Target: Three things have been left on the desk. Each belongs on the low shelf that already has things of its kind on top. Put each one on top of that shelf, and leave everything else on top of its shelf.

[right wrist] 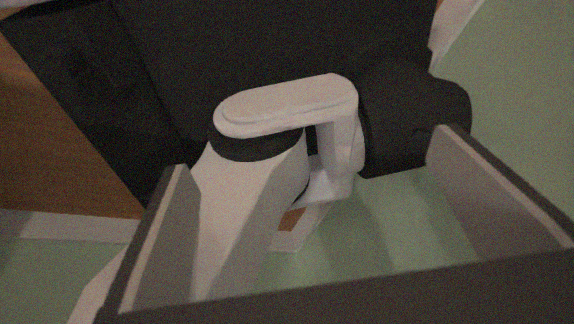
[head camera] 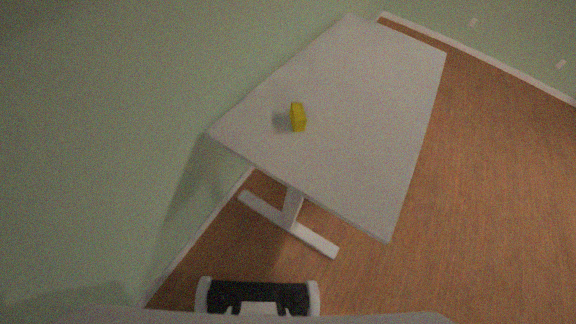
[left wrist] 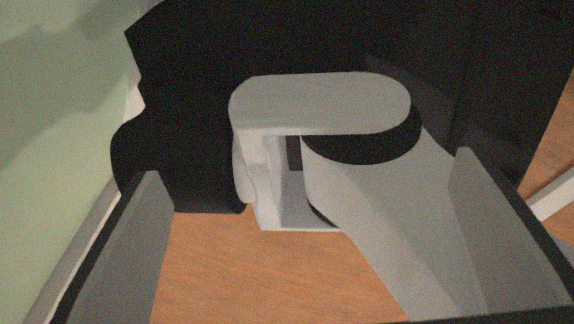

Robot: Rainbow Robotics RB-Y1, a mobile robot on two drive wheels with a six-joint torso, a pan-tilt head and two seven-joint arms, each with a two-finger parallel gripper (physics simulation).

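Seen in the pictures: left gripper, fingertip midpoint: (left wrist: 305, 178); right gripper, fingertip midpoint: (right wrist: 311, 161); robot's base, link origin: (head camera: 258, 301).
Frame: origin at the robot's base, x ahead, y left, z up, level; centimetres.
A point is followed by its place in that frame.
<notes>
A small yellow block (head camera: 298, 118) {y -10.5, x 57.5, z 78.3 cm} stands on the grey desk (head camera: 370, 125) {y -43.2, x 63.7, z 72.1 cm} in the head view, left of the desk's middle, with its shadow to its left. My left gripper (left wrist: 305, 178) {y 21.7, x -26.3, z 53.7 cm} is open and empty in the left wrist view, with its two fingers wide apart. My right gripper (right wrist: 311, 161) {y -21.4, x -26.0, z 53.6 cm} is open and empty in the right wrist view, with its fingers wide apart. Both point towards the robot's own body, and neither shows at the desk in the head view. The low shelves do not show in these views.
The desk's white foot (head camera: 315, 240) stands on the wooden floor (head camera: 480, 200) {y -169.9, x 67.0, z 0.1 cm} under its near end. A green wall (head camera: 125, 100) {y 36.6, x 35.7, z 102.1 cm} runs along the desk's left side. My black and white base (head camera: 257, 295) {y 0.6, x 1.4, z 19.1 cm} shows at the bottom of the head view, near the wall.
</notes>
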